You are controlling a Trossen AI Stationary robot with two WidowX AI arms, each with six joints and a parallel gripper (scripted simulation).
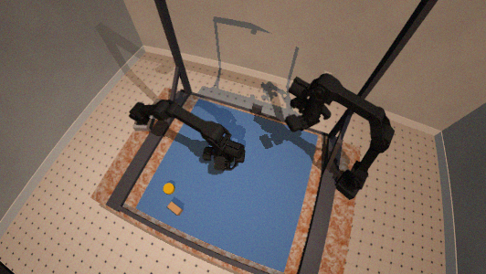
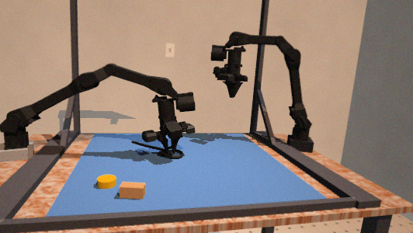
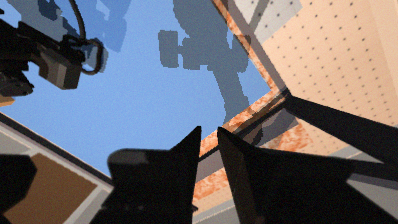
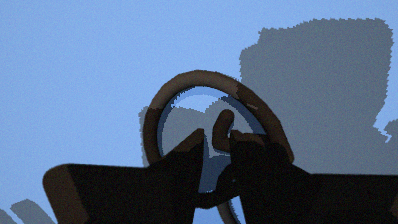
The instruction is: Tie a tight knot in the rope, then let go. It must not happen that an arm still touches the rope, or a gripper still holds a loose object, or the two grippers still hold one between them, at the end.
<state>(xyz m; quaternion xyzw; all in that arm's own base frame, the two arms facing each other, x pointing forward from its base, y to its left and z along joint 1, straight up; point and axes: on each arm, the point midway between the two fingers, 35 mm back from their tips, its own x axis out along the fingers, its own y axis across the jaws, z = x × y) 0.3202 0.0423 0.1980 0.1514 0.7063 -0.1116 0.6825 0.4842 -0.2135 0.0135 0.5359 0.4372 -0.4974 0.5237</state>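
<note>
The blue mat is 30 mm ahead of my right hand, 40 mm to the left of it and 40 mm below it. The rest, counted from my right hand: yellow disc 220 mm ahead, 200 mm to the right, 30 mm below; then orange block 290 mm ahead, 140 mm to the right, 30 mm below.
</note>
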